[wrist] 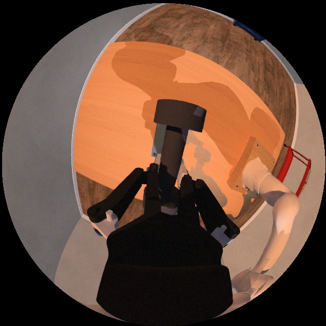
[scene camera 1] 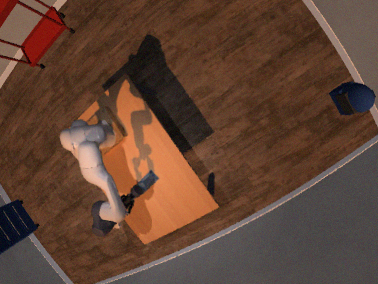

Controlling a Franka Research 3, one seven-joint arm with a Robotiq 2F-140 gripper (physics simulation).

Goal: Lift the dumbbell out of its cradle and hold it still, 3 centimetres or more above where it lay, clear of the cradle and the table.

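The dark dumbbell (scene camera 1: 137, 190) (wrist: 172, 150) has a wide round head at its far end in the wrist view and a thick handle running back between the fingers; its near head is mostly hidden by the gripper. My gripper (scene camera 1: 131, 196) (wrist: 168, 162) is shut on the dumbbell's handle. The blue-grey cradle (scene camera 1: 150, 178) (wrist: 159, 137) shows beside and under the handle, largely covered by the dumbbell. The dumbbell is still over the cradle, and I cannot tell any gap between them.
The orange table (scene camera 1: 175, 205) (wrist: 100, 120) lies beneath, with arm shadows across it. The arm's base stands on a tan board (wrist: 241, 167) at the table's other end. A red cart (scene camera 1: 45, 37) (wrist: 286, 167), a blue rack (scene camera 1: 15, 225) and a blue bin (scene camera 1: 359, 97) stand off the table.
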